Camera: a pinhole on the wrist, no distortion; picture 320 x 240 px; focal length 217.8 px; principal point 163.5 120.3 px. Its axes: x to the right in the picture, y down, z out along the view. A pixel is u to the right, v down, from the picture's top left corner.
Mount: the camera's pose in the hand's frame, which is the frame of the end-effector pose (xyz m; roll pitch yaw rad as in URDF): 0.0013 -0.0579 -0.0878 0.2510 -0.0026 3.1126
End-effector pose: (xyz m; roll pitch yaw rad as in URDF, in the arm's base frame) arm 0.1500 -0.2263 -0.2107 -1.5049 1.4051 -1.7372
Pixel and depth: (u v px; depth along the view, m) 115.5 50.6 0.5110
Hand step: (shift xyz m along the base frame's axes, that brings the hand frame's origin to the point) 0.4042 0.1109 -0.1545
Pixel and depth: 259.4 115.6 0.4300
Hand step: 0.3376 0.0156 0.1741
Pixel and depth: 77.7 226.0 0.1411
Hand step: 0.0417 -0.1114 -0.0399
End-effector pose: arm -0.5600 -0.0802 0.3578 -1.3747 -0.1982 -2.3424
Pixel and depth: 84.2 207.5 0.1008
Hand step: -0.0118 -0.0196 0.0815
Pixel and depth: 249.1 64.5 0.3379
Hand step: 0.2459 -0.0861 -0.0923
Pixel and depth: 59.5 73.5 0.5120
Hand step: 0.1049 -0.4741 -0.0396
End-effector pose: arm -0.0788 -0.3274 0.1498 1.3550 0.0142 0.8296
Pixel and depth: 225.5 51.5 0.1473
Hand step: 0.0021 -0.0526 0.0342
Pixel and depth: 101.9 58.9 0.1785
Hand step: 0.0844 -0.0019 0.0476
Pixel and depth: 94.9 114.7 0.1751
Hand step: 0.0993 -0.0118 0.0050
